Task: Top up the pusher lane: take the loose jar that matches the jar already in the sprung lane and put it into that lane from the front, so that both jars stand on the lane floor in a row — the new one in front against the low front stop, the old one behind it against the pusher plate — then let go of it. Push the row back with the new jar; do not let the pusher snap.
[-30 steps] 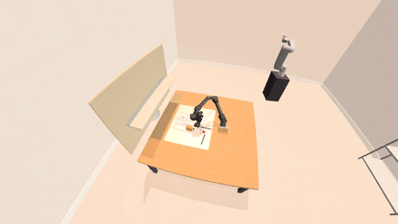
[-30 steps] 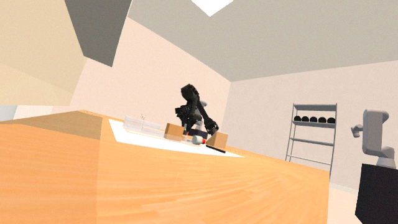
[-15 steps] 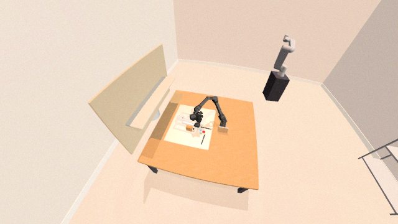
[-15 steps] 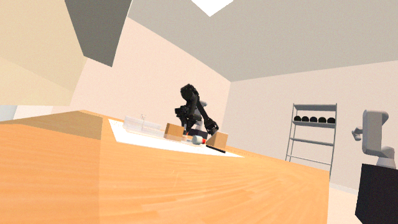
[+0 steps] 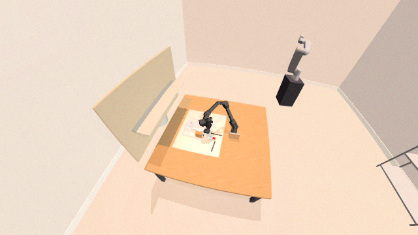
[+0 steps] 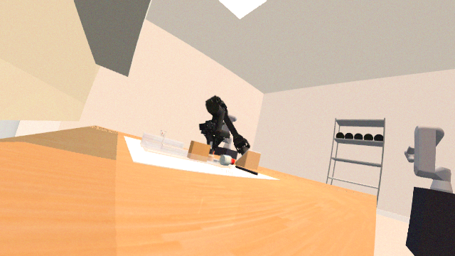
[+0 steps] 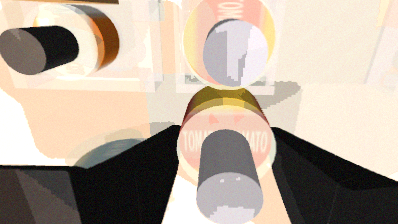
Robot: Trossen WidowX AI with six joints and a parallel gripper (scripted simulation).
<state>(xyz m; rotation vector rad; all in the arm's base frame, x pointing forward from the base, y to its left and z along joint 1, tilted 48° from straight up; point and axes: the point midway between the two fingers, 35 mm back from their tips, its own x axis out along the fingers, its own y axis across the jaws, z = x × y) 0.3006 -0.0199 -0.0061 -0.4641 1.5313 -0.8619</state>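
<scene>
Right now my gripper tip is 11 cm short of the brown box, 6 cm to the right of it and 1 cm above it. From my gripper tip the other things lie so: sprung lane unit 18 cm ahead, 6 cm to the right, 3 cm below.
</scene>
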